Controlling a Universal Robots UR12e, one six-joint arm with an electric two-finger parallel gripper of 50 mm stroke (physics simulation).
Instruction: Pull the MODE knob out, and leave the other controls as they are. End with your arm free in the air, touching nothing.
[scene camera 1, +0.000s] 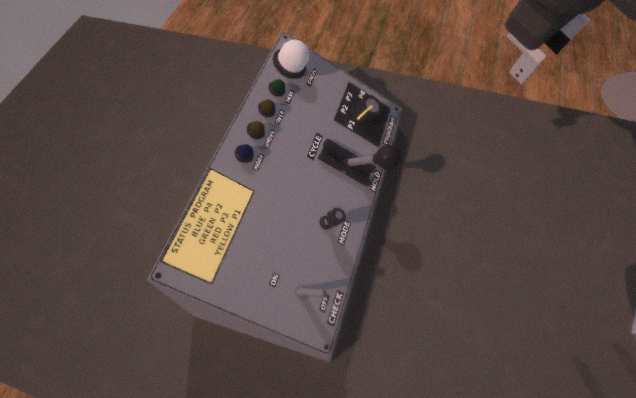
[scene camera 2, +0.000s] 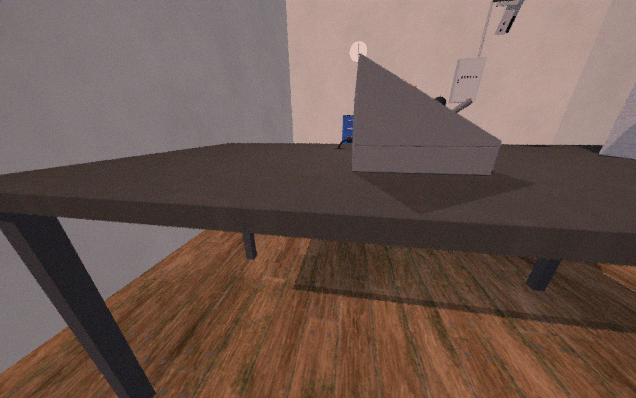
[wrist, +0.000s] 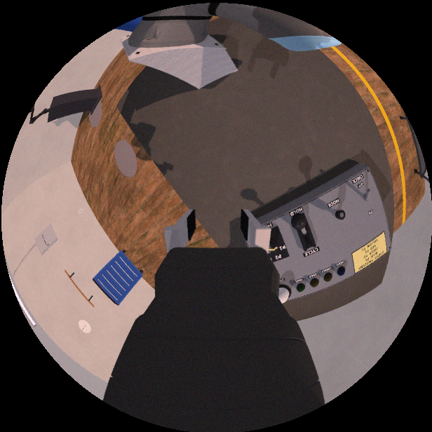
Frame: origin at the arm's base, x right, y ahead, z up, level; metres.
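Seen in the pictures: gripper, fingertip midpoint: (scene camera 1: 534, 61) (scene camera 2: 501, 33).
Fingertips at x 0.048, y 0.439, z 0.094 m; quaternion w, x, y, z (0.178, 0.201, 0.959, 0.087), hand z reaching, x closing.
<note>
Pixels of each thing's top centre, then the offset from my fingertips to it. "spot": a spot on its surface instead. Level surfaces: height alone.
- MODE knob, top centre: (scene camera 1: 339, 214) dx -0.218, dy +0.160, dz -0.187 m
- lever, top centre: (scene camera 1: 389, 149) dx -0.091, dy +0.137, dz -0.162 m
- PROGRAM dial, top centre: (scene camera 1: 368, 100) dx +0.015, dy +0.221, dz -0.191 m
- CHECK toggle, top centre: (scene camera 1: 312, 288) (scene camera 2: 460, 98) dx -0.336, dy +0.140, dz -0.195 m
- white dome, surface spot: (scene camera 1: 293, 56) spot: dx -0.022, dy +0.351, dz -0.113 m
- yellow status card, top centre: (scene camera 1: 207, 218) dx -0.334, dy +0.304, dz -0.133 m
- table, surface height: dz -0.327 m
The grey sloped control box (scene camera 1: 280, 210) (scene camera 2: 420, 120) (wrist: 325, 240) stands on the dark table. The MODE knob (scene camera 1: 337, 216) (wrist: 340, 214) is a small black round knob on its face, beside the MODE label. How far it stands out is hard to tell. The CYCLE/HOLD lever (scene camera 1: 385, 157) (wrist: 299, 221) leans to HOLD. The PROGRAM dial (scene camera 1: 371, 106) has a yellow pointer towards P1. The CHECK toggle (scene camera 1: 312, 292) leans to OFF. My gripper (scene camera 1: 541, 60) (wrist: 217, 218) is open and empty, in the air beyond the box's PROGRAM end, away from the MODE knob. It also shows high up in the second scene view.
A white dome (scene camera 1: 293, 56) (wrist: 283, 294) and several small coloured lamps line the box's upper edge. A yellow status card (scene camera 1: 207, 225) (wrist: 370, 251) lies on its face. The lever and toggle stick up on either side of the MODE knob. The table (scene camera 1: 500, 225) (scene camera 2: 225, 175) carries the box.
</note>
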